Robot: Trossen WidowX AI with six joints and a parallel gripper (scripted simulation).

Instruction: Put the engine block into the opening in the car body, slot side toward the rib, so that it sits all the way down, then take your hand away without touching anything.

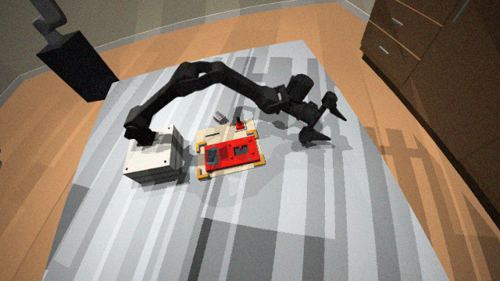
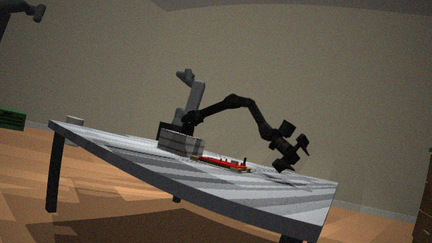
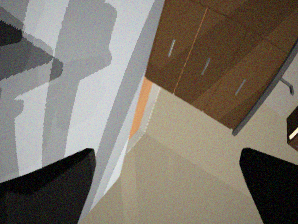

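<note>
Right now the grey engine block is 44 cm behind my gripper tip, 17 cm to the left of it and 9 cm below it.
</note>
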